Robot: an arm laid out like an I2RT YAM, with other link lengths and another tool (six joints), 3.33 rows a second.
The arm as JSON. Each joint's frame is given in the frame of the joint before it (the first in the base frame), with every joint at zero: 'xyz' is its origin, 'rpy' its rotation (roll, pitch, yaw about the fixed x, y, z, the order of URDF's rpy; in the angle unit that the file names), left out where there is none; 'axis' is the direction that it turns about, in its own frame. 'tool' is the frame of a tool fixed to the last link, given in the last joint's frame.
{
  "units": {
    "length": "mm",
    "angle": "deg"
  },
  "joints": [
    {
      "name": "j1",
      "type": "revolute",
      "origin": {
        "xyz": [
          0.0,
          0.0,
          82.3
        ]
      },
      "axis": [
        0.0,
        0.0,
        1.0
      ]
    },
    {
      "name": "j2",
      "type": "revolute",
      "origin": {
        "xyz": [
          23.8,
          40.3,
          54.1
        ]
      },
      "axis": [
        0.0,
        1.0,
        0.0
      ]
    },
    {
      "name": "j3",
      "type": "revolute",
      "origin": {
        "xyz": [
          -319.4,
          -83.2,
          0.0
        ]
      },
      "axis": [
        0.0,
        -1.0,
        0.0
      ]
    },
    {
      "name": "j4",
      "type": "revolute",
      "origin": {
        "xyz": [
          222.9,
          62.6,
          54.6
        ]
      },
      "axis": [
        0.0,
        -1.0,
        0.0
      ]
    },
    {
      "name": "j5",
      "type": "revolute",
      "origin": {
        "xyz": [
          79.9,
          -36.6,
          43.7
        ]
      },
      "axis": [
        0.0,
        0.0,
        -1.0
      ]
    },
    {
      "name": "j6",
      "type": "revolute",
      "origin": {
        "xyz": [
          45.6,
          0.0,
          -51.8
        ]
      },
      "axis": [
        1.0,
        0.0,
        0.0
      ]
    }
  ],
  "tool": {
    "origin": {
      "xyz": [
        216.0,
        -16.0,
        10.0
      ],
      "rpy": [
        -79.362,
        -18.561,
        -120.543
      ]
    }
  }
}
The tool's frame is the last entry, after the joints.
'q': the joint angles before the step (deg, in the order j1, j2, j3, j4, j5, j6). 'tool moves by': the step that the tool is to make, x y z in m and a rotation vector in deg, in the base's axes. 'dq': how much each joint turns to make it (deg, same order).
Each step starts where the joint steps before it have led.
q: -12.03, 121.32, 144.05, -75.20, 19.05, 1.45
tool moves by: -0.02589, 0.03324, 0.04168, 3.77, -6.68, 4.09
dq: -0.15, -12.83, -13.46, 6.36, -6.62, 0.07
